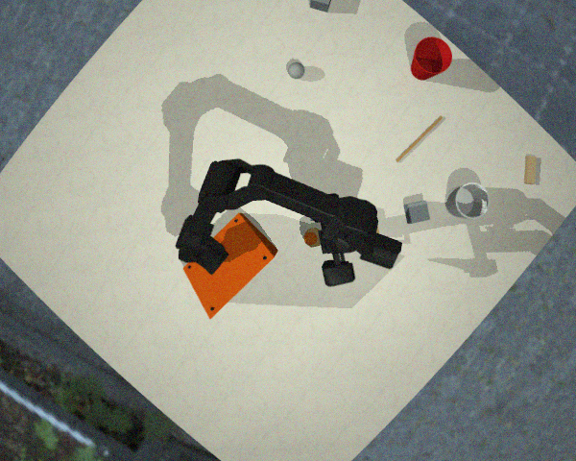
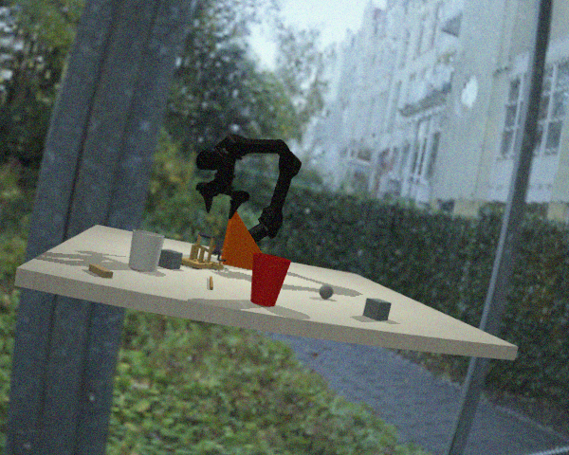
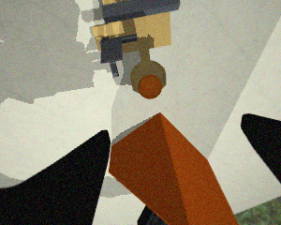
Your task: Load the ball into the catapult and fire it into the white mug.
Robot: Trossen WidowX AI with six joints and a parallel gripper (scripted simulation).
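Right now the orange ball is 1 cm behind my gripper tip, 2 cm to the left of it and 11 cm below it. Also, from my gripper tip: wooden catapult 5 cm ahead, 1 cm to the right, 12 cm below; white mug 32 cm ahead, 23 cm to the right, 15 cm below; thin wooden stick 37 cm ahead, 4 cm to the right, 17 cm below.
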